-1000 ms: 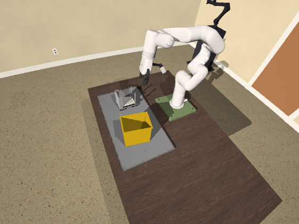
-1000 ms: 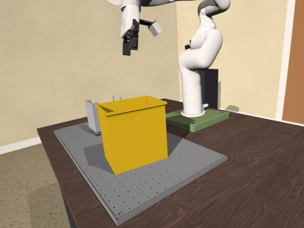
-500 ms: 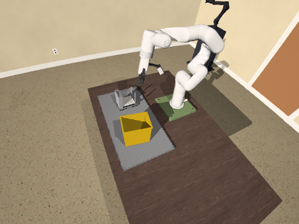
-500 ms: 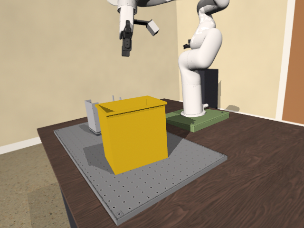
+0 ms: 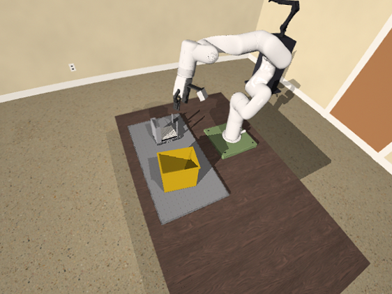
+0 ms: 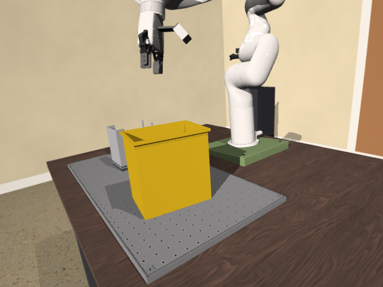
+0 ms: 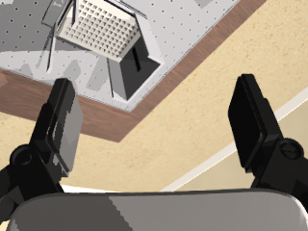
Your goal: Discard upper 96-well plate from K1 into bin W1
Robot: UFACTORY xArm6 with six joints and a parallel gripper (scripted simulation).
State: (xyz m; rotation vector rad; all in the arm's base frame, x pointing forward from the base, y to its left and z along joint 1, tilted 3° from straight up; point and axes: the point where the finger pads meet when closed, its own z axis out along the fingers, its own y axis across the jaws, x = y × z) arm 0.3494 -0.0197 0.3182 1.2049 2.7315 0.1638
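Now: the white 96-well plate 290 mm below my hand, 110 mm to the right of it and 60 mm ahead of it. Round my hand: yellow plastics bin W1: 240 mm below, 210 mm to the left, 90 mm ahead.
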